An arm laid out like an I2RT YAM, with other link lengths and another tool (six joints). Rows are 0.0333 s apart.
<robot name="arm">
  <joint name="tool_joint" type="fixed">
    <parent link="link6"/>
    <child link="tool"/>
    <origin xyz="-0.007 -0.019 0.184" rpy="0.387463 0 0.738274"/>
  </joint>
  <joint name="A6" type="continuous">
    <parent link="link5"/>
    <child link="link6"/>
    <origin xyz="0 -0.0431 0.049" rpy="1.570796 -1.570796 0"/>
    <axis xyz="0 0 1"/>
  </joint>
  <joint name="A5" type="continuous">
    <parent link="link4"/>
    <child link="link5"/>
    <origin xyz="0.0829 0.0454 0.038" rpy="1.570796 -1.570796 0"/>
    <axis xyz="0 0 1"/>
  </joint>
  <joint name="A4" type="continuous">
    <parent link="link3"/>
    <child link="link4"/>
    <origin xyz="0.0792 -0.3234 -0.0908" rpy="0 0 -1.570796"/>
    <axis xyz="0 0 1"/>
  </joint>
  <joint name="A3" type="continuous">
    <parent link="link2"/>
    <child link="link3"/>
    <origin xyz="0 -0.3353 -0.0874" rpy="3.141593 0 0"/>
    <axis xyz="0 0 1"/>
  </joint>
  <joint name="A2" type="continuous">
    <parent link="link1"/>
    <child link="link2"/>
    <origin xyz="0.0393 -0.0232 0.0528" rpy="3.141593 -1.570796 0"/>
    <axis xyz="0 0 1"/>
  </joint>
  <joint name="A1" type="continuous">
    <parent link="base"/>
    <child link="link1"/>
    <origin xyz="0 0 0.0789" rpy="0 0 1.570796"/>
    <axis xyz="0 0 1"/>
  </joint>
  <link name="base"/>
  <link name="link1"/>
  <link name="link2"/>
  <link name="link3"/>
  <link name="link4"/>
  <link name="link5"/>
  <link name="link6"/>
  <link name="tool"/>
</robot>
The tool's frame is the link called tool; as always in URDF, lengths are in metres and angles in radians. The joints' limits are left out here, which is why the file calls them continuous.
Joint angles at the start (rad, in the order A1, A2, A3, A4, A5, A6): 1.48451, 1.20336, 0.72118, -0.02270, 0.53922, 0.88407
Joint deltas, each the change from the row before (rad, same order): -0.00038, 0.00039, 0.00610, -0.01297, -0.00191, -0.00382; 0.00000, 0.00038, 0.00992, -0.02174, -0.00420, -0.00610; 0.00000, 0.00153, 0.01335, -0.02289, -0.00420, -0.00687; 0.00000, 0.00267, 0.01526, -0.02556, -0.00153, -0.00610; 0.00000, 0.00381, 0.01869, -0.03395, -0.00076, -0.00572; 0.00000, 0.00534, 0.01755, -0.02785, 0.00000, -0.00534; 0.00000, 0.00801, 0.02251, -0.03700, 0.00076, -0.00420; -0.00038, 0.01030, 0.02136, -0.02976, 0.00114, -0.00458
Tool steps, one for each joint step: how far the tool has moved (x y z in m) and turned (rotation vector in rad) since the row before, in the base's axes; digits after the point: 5 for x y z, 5 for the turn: -0.00017, -0.00027, 0.00018, -0.00935, -0.00113, 0.00289; -0.00076, -0.00036, 0.00020, -0.01547, -0.00114, 0.00625; -0.00071, 0.00027, 0.00137, -0.01475, -0.00172, 0.00662; -0.00024, -0.00003, 0.00151, -0.01631, -0.00232, 0.00403; -0.00015, -0.00067, 0.00112, -0.02219, -0.00188, 0.00326; 0.00004, -0.00004, 0.00128, -0.01859, -0.00227, 0.00251; 0.00014, -0.00039, 0.00094, -0.02482, -0.00129, 0.00140; 0.00047, 0.00053, 0.00097, -0.02127, -0.00205, 0.00097
